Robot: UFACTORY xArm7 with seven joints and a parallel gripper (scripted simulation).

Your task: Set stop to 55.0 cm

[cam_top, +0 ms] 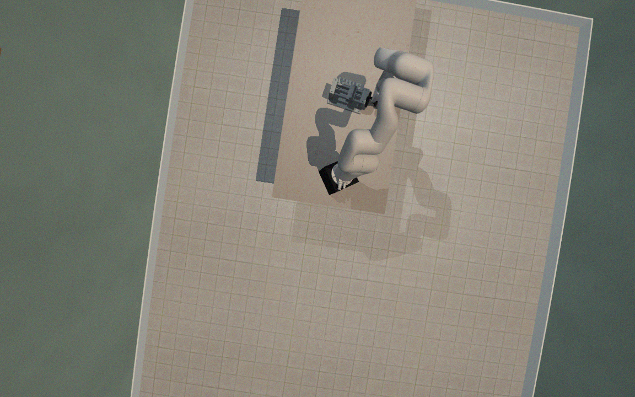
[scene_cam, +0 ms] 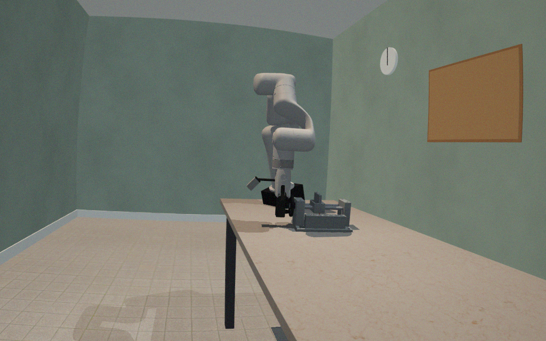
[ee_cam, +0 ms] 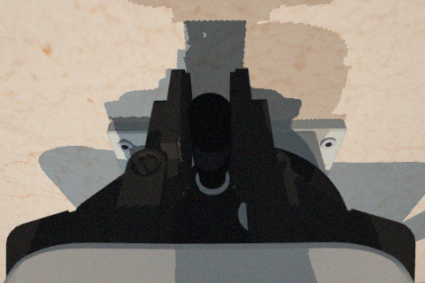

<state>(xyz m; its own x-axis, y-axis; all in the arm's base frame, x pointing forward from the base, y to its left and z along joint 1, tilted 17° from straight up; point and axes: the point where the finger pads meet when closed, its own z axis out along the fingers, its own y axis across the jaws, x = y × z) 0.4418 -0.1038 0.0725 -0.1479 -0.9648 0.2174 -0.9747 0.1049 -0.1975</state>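
The crank handle lies 1 cm to the left of my hand. From my hand the other things lie so: black handwheel 2 cm to the left; stop block 1 cm ahead, 14 cm to the left, 3 cm above.
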